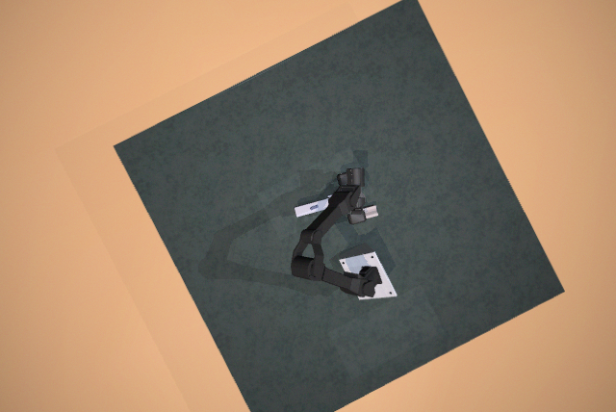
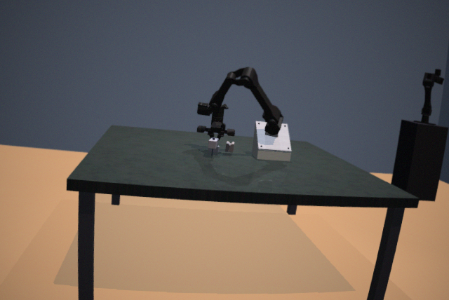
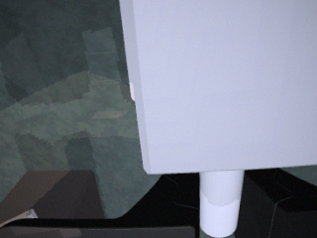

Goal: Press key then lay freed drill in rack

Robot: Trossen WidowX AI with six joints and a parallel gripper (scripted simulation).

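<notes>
My gripper tip is 50 mm to the right of the drill and 40 mm below it. From my gripper tip the other things lie so: rack: 80 mm behind, 50 mm to the right; housing: 10 mm ahead, 110 mm to the left, 30 mm above.
</notes>
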